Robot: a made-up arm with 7 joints. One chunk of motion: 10 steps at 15 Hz.
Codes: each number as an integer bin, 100 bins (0 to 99) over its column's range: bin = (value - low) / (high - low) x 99, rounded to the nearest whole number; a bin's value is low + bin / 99 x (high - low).
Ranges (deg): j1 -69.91..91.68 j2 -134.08..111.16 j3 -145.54..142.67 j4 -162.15..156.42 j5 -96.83..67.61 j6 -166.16..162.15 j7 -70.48..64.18
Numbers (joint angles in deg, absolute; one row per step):
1: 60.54 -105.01 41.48 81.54 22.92 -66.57 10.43
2: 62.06 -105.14 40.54 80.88 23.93 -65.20 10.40
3: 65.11 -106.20 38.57 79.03 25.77 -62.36 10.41
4: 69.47 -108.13 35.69 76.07 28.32 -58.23 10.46
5: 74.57 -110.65 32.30 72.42 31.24 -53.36 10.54
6: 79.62 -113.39 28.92 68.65 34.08 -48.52 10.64
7: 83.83 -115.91 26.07 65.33 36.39 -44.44 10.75
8: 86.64 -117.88 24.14 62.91 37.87 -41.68 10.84
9: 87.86 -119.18 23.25 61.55 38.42 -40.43 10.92
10: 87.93 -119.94 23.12 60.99 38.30 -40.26 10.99
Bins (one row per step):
1: 80 12 64 76 72 30 59
2: 81 12 64 76 73 30 59
3: 83 11 63 75 74 31 59
4: 85 10 62 74 75 33 60
5: 89 9 61 73 77 34 60
6: 92 8 60 72 79 35 60
7: 94 7 59 71 80 37 60
8: 96 7 58 70 81 38 60
9: 97 6 58 70 81 38 60
10: 97 6 58 69 81 38 60

